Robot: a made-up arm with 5 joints.
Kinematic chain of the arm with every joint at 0, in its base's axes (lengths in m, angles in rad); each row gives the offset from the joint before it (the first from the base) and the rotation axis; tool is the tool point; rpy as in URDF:
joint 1: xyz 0 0 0.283 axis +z
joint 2: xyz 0 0 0 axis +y
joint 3: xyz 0.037 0 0.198 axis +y
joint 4: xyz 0.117 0 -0.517 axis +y
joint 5: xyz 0.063 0 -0.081 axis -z
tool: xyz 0 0 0 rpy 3.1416 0 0
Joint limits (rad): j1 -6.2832..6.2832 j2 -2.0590..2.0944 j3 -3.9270..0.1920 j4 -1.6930..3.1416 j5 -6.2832..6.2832
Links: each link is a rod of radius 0.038 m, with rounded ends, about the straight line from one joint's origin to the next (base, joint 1, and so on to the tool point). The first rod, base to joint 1, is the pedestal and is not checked.
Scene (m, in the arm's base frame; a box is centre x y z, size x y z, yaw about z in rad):
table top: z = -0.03
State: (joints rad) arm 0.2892 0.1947 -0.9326 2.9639 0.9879
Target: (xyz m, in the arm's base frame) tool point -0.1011 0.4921 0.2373
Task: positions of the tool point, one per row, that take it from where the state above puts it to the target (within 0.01 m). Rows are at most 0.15 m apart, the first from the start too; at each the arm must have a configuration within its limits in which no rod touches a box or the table.
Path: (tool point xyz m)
1: 0.3556 0.2361 0.1785
2: 0.2836 0.3451 0.1922
3: 0.1776 0.4308 0.2065
4: 0.0456 0.4824 0.2216
5: -0.1011 0.4921 0.2373

